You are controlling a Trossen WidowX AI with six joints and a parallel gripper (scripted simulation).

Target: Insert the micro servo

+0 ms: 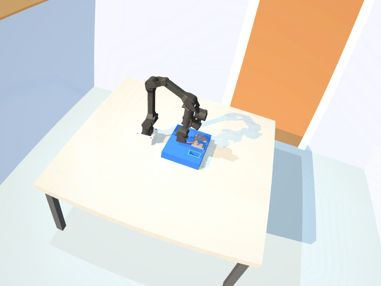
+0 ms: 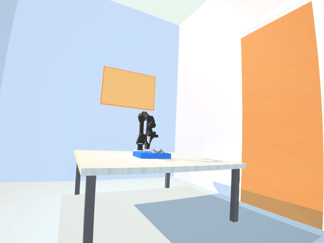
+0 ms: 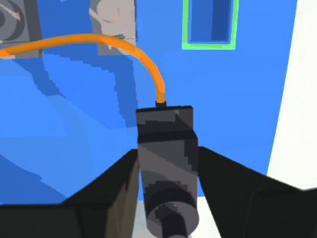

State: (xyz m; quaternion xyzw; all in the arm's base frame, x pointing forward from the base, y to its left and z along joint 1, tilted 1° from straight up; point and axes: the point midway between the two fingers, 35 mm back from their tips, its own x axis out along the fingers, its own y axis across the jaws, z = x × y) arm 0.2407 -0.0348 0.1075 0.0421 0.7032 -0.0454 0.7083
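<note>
Now: gripper tip 1 cm past the blue deck, 3 cm to the right of it and 10 cm above it.
</note>
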